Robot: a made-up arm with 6 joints.
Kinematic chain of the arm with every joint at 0, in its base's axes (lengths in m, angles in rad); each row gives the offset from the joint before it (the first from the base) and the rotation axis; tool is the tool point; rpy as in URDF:
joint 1: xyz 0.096 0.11 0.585 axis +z
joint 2: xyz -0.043 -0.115 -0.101 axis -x
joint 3: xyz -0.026 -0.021 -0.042 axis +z
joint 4: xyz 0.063 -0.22 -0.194 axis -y
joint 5: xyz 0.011 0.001 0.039 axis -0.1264 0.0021 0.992
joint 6: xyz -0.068 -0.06 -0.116 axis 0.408 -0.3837 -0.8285
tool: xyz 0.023 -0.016 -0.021 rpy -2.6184 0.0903 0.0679
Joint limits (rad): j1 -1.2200..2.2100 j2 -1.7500..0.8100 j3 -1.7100..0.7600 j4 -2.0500..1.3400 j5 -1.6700..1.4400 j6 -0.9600..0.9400
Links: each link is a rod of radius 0.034 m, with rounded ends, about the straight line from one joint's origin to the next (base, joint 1, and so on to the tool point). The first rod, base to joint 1, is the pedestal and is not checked.
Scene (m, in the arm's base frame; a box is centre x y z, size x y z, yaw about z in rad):
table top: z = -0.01
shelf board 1: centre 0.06 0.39 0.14 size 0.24 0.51 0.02 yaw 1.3
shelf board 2: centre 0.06 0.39 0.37 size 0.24 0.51 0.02 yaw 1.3
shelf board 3: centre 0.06 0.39 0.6 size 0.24 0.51 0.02 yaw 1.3
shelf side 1: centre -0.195 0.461 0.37 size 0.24 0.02 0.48 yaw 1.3
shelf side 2: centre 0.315 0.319 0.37 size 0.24 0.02 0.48 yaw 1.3
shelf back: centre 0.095 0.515 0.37 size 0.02 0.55 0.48 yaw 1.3
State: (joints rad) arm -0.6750 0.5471 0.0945 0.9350 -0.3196 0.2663
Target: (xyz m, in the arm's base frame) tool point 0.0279 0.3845 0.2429
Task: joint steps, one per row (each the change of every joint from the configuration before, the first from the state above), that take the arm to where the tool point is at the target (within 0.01 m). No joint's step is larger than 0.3 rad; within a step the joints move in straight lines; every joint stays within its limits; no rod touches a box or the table.
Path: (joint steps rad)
1: 0.1314 -0.2702 -0.0067 -0.2729 -0.1556 0.0212
2: 0.1314 -0.2701 -0.0067 -0.2730 -0.1556 0.0212
3: 0.1313 -0.2702 -0.0067 -0.2729 -0.1557 0.0213
4: 0.1314 -0.2702 -0.0067 -0.2730 -0.1556 0.0212
5: 0.1314 -0.2702 -0.0067 -0.2729 -0.1556 0.0212
6: 0.1314 -0.2701 -0.0067 -0.2730 -0.1556 0.0212
7: 0.1313 -0.2702 -0.0067 -0.2729 -0.1557 0.0212
8: -0.1254 -0.0332 -0.1299 0.2707 0.1025 -0.0222
9: -0.1254 -0.0331 -0.1299 0.2707 0.1025 -0.0222
10: -0.1255 -0.0332 -0.1299 0.2708 0.1025 -0.0223
11: -0.1254 -0.0331 -0.1299 0.2707 0.1025 -0.0222
12: -0.1255 -0.0332 -0.1299 0.2708 0.1024 -0.0223

